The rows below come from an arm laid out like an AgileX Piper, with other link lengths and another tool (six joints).
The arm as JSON. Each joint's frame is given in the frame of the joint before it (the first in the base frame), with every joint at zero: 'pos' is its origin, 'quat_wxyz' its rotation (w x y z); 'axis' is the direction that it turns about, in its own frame. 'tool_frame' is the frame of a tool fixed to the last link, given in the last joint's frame.
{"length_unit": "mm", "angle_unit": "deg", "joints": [
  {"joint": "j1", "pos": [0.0, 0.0, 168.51], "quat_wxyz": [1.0, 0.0, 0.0, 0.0], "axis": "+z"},
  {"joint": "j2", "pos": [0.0, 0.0, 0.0], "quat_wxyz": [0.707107, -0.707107, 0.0, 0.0], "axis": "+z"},
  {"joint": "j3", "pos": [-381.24, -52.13, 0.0], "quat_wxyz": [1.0, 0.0, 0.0, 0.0], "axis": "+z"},
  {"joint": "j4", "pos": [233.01, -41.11, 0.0], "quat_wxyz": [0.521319, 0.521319, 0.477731, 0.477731], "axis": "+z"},
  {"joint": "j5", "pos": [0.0, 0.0, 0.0], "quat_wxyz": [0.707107, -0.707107, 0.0, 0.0], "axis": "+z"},
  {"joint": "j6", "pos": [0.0, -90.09, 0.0], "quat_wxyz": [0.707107, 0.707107, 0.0, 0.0], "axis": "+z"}
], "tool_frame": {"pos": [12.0, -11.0, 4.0], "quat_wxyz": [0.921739, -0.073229, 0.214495, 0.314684]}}
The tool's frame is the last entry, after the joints.
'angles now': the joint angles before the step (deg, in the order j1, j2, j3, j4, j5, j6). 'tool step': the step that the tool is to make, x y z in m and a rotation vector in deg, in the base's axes. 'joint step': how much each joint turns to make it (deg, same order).
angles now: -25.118, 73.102, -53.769, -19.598, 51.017, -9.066
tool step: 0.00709, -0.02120, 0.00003, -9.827, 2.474, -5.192
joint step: 0.000, 2.904, 0.000, -15.624, -0.740, 11.717
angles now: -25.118, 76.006, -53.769, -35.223, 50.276, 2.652
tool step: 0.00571, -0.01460, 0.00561, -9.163, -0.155, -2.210
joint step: 0.000, 1.566, 0.000, -13.253, -1.066, 9.426
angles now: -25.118, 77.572, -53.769, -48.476, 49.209, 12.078
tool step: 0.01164, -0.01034, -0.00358, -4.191, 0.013, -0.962
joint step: 0.001, 2.535, 0.001, -7.411, -0.894, 6.321
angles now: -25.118, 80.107, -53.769, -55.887, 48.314, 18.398
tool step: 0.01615, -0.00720, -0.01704, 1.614, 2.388, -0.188
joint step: 0.000, 3.821, 0.001, -0.239, -0.548, 1.084
